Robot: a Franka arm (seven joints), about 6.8 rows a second.
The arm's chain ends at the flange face. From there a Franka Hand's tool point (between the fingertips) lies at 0.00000 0.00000 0.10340 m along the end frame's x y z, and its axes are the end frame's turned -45 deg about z.
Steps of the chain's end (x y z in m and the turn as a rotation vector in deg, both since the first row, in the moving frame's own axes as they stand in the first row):
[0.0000, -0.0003, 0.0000, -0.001, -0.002, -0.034]
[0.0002, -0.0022, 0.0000, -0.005, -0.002, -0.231]
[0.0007, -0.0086, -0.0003, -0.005, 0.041, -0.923]
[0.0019, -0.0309, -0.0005, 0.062, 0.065, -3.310]
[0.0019, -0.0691, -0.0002, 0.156, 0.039, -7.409]
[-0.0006, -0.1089, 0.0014, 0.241, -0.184, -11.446]
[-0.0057, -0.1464, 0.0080, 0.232, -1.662, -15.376]
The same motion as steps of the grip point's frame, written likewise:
[0.0002, -0.0002, 0.0000, 0.001, -0.002, -0.034]
[0.0017, -0.0014, 0.0000, -0.002, -0.005, -0.231]
[0.0066, -0.0055, -0.0003, -0.033, 0.025, -0.923]
[0.0234, -0.0205, -0.0005, -0.002, 0.090, -3.310]
[0.0504, -0.0477, -0.0002, 0.083, 0.138, -7.409]
[0.0766, -0.0780, 0.0014, 0.301, 0.040, -11.446]
[0.0974, -0.1097, 0.0080, 1.339, -1.011, -15.376]

